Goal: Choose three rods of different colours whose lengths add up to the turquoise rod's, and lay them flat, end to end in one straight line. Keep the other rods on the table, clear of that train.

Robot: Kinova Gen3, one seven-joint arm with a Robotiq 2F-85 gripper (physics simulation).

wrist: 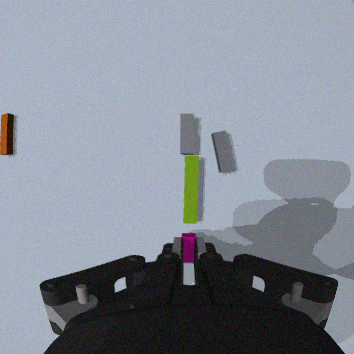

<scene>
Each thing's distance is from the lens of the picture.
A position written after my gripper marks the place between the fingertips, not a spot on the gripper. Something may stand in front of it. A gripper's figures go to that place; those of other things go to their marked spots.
my gripper [188, 248]: 17 cm
lime green rod [191, 162]: 17 cm
</scene>
